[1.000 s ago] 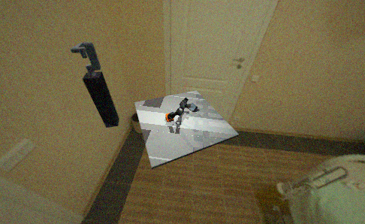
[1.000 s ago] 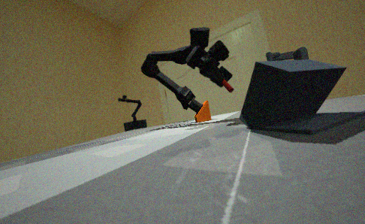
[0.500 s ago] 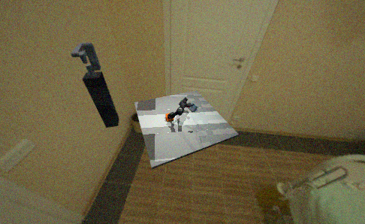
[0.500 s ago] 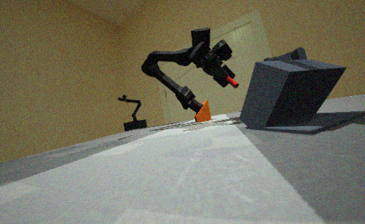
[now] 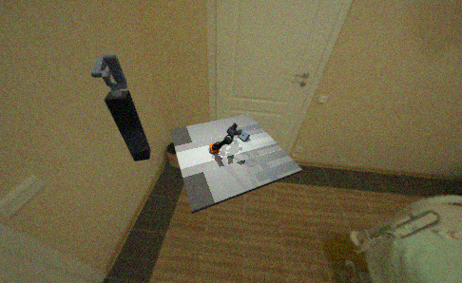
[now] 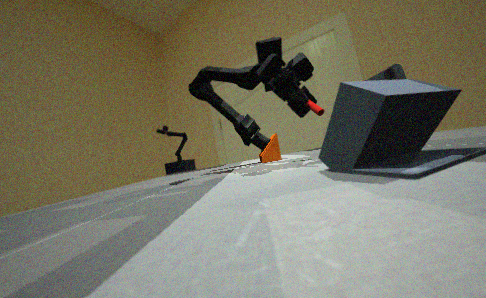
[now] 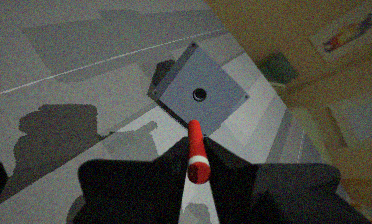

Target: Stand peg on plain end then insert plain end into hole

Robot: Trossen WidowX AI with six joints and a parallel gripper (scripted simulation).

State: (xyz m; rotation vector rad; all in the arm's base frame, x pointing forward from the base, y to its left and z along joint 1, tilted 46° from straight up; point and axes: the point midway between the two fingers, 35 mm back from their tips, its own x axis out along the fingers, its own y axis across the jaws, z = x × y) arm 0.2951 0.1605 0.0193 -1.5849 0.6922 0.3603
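Right now the sloped panel is 12 cm ahead of my gripper tip, 5 cm to the left of it and 8 cm below it. From my gripper tip the other things lie so: red peg 1 cm behind, 1 cm above.
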